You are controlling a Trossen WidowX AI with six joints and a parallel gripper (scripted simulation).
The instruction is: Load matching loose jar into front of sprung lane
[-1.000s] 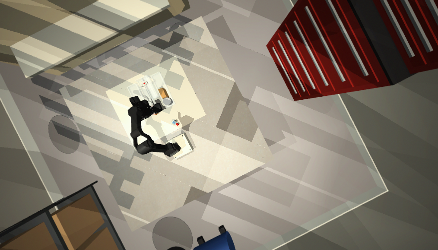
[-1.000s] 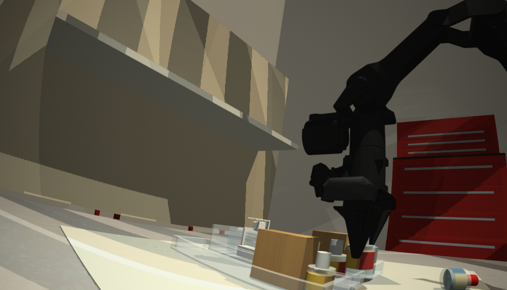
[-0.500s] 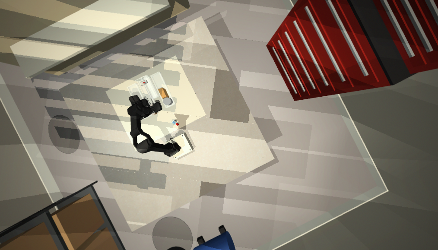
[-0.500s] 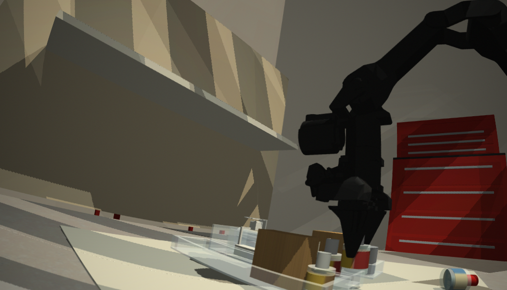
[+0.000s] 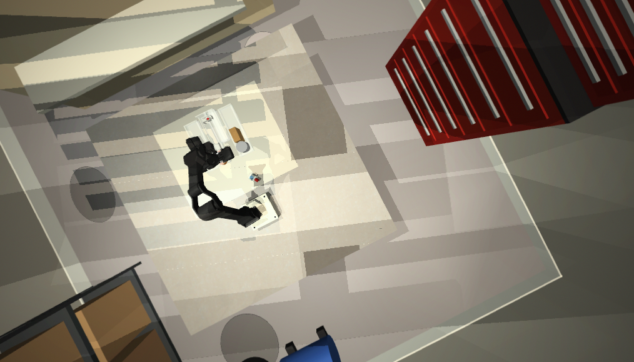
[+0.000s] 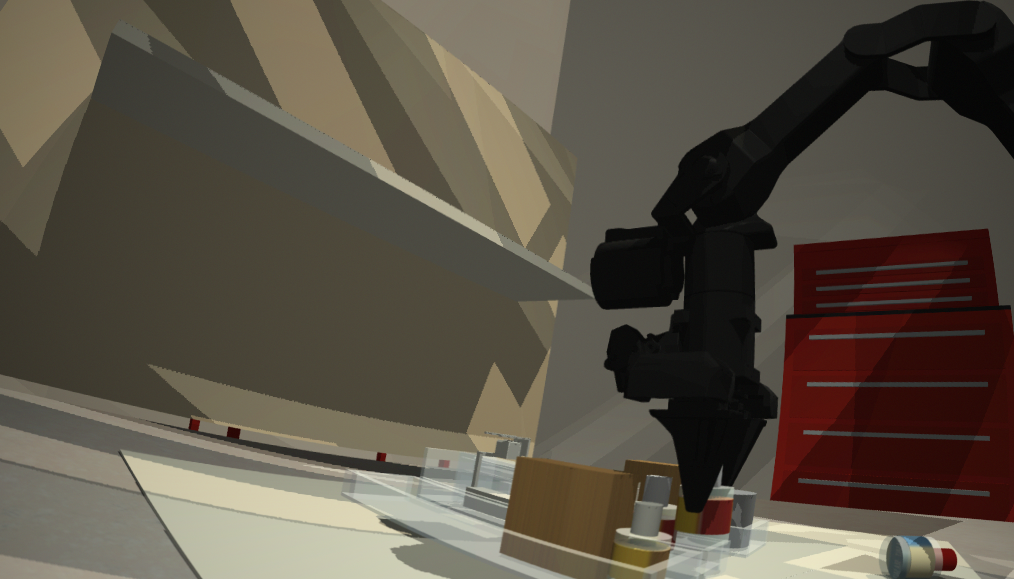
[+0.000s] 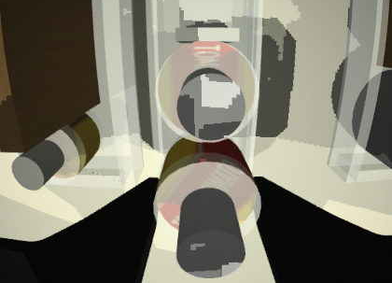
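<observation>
The lane lies 15 cm ahead of my gripper tip, 6 cm to the right of it and 3 cm below it. The rest, counted from my gripper tip: pusher plate: 14 cm ahead, 6 cm to the right.
</observation>
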